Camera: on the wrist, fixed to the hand. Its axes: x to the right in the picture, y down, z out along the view.
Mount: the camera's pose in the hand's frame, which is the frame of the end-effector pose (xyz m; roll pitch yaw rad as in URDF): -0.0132 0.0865 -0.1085 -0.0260 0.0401 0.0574
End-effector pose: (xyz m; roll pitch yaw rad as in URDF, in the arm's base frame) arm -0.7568 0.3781 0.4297 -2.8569 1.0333 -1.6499
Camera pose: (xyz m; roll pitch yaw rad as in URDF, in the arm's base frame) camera -0.8748 0.3254 0.4819 -2.9901 1.0074 -1.7743
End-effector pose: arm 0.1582 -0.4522 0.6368 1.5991 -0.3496 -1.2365
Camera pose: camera 0.2442 -0.3767 0.7164 1.5565 -0.4078 -1.1946
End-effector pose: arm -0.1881 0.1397 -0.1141 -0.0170 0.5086 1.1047
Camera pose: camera -0.2930 0.1196 -0.2037 -0.0106 0.5488 1.1711
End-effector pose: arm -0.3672 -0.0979 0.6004 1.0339 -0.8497 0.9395
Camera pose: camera -0.4917 -0.0352 0.6029 0.9309 -0.8761 1.0393
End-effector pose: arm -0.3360 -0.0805 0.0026 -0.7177 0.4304 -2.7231
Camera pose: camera -0.2747 -0.0465 -0.1179 -0.7363 0.4983 -2.7040
